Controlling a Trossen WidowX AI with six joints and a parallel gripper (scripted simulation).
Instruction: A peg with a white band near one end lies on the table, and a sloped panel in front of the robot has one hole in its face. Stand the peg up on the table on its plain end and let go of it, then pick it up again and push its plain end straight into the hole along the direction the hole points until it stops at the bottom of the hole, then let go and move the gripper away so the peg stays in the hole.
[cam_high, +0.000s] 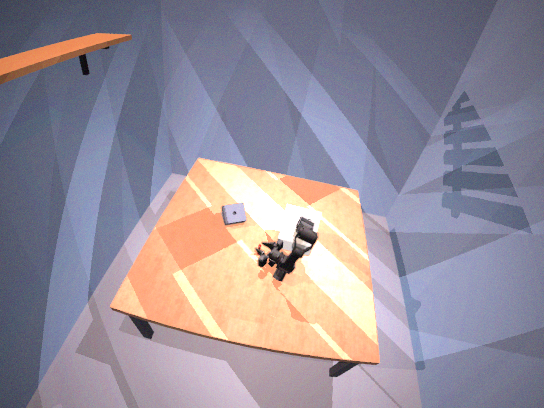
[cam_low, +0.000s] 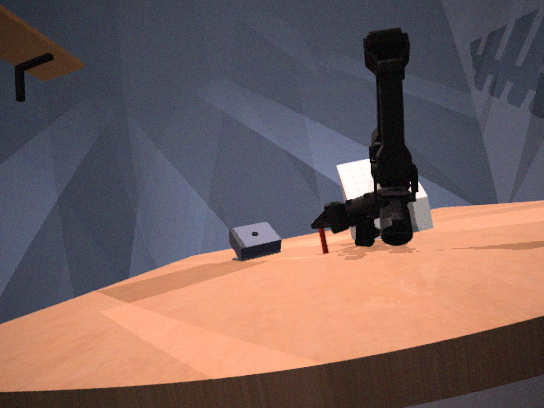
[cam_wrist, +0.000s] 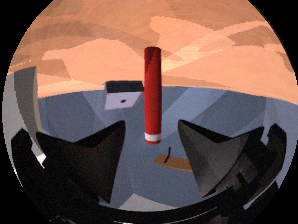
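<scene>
Right now my gripper tip is 1 cm past the red peg and 1 cm above it. Also, from my gripper tip: blue-grey sloped panel (20 cm ahead, 20 cm to the right, 2 cm below).
</scene>
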